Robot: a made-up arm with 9 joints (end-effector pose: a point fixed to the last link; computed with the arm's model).
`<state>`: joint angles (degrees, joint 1 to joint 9).
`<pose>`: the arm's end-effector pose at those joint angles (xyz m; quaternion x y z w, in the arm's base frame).
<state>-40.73 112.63 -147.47 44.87 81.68 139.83 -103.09 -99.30 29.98</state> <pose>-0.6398 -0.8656 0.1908 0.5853 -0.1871 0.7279 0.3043</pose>
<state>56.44 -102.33 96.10 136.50 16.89 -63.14 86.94 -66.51 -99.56</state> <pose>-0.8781 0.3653 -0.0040 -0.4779 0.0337 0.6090 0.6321</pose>
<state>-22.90 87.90 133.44 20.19 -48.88 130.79 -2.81 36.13 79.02</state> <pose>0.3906 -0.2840 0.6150 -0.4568 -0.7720 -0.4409 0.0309</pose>
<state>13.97 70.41 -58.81 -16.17 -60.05 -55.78 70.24 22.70 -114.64</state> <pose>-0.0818 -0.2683 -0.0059 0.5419 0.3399 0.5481 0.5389</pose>
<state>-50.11 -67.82 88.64 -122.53 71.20 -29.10 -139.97 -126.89 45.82</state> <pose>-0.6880 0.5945 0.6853 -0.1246 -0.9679 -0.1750 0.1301</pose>
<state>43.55 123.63 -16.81 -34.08 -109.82 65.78 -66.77 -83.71 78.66</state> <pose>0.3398 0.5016 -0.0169 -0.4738 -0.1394 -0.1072 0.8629</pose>
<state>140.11 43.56 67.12 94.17 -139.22 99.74 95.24 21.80 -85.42</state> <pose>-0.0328 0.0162 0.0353 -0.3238 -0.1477 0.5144 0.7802</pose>
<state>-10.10 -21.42 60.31 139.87 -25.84 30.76 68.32 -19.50 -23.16</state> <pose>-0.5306 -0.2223 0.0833 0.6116 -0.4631 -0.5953 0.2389</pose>
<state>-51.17 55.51 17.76 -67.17 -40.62 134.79 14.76 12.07 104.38</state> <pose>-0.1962 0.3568 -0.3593 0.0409 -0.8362 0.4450 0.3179</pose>
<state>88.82 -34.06 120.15 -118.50 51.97 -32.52 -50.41 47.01 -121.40</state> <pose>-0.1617 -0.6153 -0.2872 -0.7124 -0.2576 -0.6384 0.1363</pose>
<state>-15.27 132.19 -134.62 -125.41 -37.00 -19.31 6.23 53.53 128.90</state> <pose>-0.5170 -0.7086 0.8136 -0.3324 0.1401 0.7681 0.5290</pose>
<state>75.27 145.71 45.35 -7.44 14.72 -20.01 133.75 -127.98 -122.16</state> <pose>-0.3193 0.2487 -0.5579 -0.5684 -0.7691 0.2791 0.0873</pose>
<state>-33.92 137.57 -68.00 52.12 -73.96 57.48 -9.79 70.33 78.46</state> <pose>0.2199 -0.2397 -0.2360 -0.3106 0.2314 -0.8037 0.4516</pose>
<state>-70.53 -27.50 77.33 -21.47 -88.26 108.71 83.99 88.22 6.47</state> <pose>-0.5601 0.2593 -0.3918 -0.8214 0.0658 -0.2013 0.5296</pose>
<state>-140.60 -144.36 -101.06 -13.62 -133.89 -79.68 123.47 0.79 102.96</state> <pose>-0.4409 -0.6417 -0.7182 -0.3826 0.3746 -0.8227 0.1908</pose>
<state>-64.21 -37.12 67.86 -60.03 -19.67 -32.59 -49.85 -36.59 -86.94</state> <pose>-0.3811 0.5795 0.0326 -0.3658 -0.8219 0.4354 0.0333</pose>
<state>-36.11 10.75 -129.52 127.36 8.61 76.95 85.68 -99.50 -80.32</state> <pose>0.2019 0.0747 -0.1375 0.4666 0.5194 0.7102 0.0906</pose>
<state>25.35 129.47 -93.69 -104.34 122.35 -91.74 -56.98 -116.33 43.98</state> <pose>-0.4711 -0.3041 0.4915 0.0391 -0.3464 0.9158 0.1994</pose>
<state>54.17 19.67 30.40 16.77 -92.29 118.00 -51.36 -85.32 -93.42</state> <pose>-0.2050 -0.3296 -0.0147 0.6273 -0.3320 -0.5706 0.4132</pose>
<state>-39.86 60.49 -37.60 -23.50 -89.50 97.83 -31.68 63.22 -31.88</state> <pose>0.2366 0.0427 -0.1681 -0.0752 -0.0112 -0.9929 0.0918</pose>
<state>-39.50 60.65 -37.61 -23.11 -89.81 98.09 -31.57 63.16 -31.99</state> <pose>0.2372 0.0402 -0.1676 -0.0769 -0.0153 -0.9926 0.0925</pose>
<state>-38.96 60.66 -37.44 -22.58 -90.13 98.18 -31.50 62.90 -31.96</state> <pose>0.2376 0.0397 -0.1693 -0.0794 -0.0170 -0.9919 0.0972</pose>
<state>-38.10 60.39 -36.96 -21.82 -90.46 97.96 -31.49 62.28 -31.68</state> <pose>0.2374 0.0427 -0.1751 -0.0831 -0.0143 -0.9904 0.1092</pose>
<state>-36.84 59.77 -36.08 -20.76 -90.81 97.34 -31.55 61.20 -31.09</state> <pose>0.2361 0.0501 -0.1862 -0.0887 -0.0057 -0.9875 0.1301</pose>
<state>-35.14 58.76 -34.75 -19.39 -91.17 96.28 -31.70 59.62 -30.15</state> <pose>0.2328 0.0624 -0.2033 -0.0968 0.0102 -0.9823 0.1600</pose>
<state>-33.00 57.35 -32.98 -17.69 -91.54 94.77 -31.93 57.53 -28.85</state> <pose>0.2264 0.0798 -0.2265 -0.1078 0.0342 -0.9736 0.1980</pose>
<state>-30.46 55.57 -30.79 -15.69 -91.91 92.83 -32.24 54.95 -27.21</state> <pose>0.2155 0.1020 -0.2551 -0.1220 0.0670 -0.9602 0.2420</pose>
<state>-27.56 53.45 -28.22 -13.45 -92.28 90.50 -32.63 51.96 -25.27</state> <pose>0.1986 0.1283 -0.2880 -0.1394 0.1087 -0.9410 0.2886</pose>
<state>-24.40 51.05 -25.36 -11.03 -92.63 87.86 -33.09 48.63 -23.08</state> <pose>0.1750 0.1578 -0.3229 -0.1592 0.1587 -0.9152 0.3344</pose>
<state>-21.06 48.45 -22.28 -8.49 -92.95 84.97 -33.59 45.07 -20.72</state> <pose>0.1447 0.1893 -0.3569 -0.1798 0.2154 -0.8830 0.3762</pose>
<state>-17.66 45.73 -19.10 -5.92 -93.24 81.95 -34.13 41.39 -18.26</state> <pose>0.1088 0.2215 -0.3871 -0.1994 0.2765 -0.8453 0.4113</pose>
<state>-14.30 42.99 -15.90 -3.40 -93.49 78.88 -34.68 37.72 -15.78</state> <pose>0.0700 0.2532 -0.4109 -0.2162 0.3393 -0.8037 0.4384</pose>
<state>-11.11 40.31 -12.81 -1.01 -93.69 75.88 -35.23 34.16 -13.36</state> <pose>0.0311 0.2832 -0.4270 -0.2284 0.4007 -0.7603 0.4574</pose>
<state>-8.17 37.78 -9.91 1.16 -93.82 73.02 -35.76 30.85 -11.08</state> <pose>-0.0049 0.3107 -0.4353 -0.2356 0.4578 -0.7175 0.4692</pose>
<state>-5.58 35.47 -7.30 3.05 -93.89 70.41 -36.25 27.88 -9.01</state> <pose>-0.0358 0.3347 -0.4370 -0.2380 0.5083 -0.6775 0.4754</pose>
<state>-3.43 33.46 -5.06 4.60 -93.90 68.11 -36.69 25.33 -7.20</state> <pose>-0.0605 0.3553 -0.4340 -0.2365 0.5510 -0.6420 0.4778</pose>
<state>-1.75 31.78 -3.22 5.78 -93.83 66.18 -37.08 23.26 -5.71</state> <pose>-0.0788 0.3720 -0.4283 -0.2324 0.5850 -0.6126 0.4780</pose>
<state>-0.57 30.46 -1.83 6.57 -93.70 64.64 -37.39 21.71 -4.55</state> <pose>-0.0916 0.3850 -0.4222 -0.2275 0.6104 -0.5897 0.4773</pose>
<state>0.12 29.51 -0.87 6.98 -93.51 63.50 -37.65 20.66 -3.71</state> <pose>-0.0996 0.3948 -0.4166 -0.2227 0.6281 -0.5736 0.4763</pose>
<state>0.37 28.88 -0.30 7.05 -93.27 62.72 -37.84 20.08 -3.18</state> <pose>-0.1041 0.4018 -0.4126 -0.2188 0.6391 -0.5637 0.4753</pose>
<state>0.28 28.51 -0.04 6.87 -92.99 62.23 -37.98 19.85 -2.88</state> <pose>-0.1061 0.4069 -0.4100 -0.2158 0.6450 -0.5586 0.4748</pose>
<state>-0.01 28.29 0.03 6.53 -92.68 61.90 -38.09 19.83 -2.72</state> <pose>-0.1067 0.4109 -0.4084 -0.2136 0.6479 -0.5563 0.4744</pose>
